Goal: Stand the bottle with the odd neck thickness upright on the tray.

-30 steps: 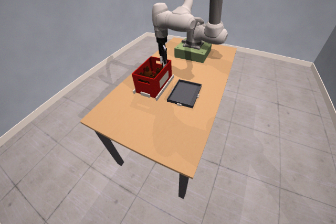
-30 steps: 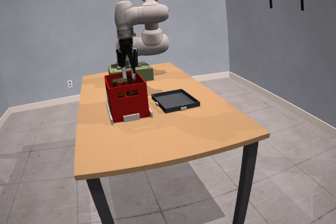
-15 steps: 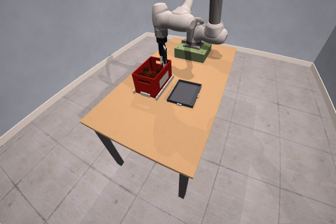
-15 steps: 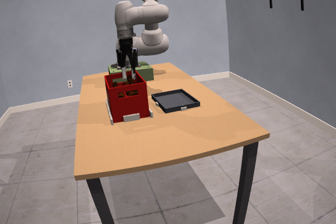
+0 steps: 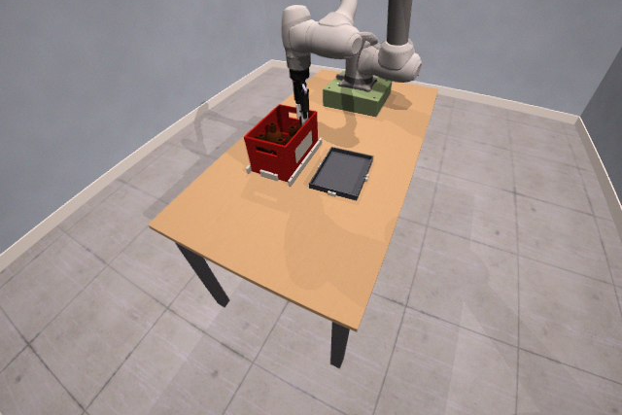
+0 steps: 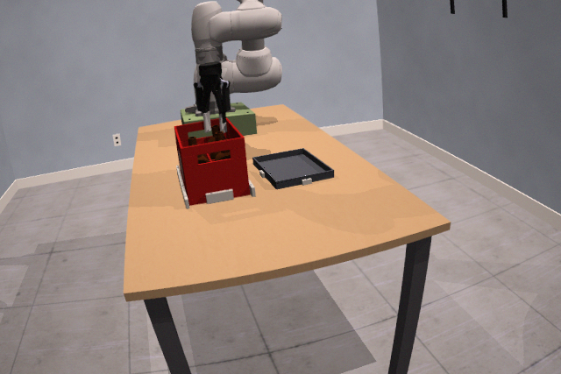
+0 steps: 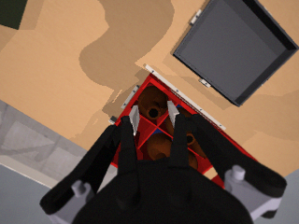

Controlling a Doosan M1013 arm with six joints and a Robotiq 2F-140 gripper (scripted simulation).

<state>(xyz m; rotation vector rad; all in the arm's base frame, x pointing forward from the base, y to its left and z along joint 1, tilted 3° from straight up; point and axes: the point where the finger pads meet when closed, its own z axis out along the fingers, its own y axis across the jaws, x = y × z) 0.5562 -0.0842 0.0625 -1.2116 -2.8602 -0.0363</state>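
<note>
My gripper is now 90 mm short of the red crate, 50 mm to the left of it and 90 mm above it. Also, from my hand: dark grey tray 100 mm ahead, 220 mm to the left, 160 mm below; glass bottle 180 mm ahead, 90 mm to the right, 90 mm below.
</note>
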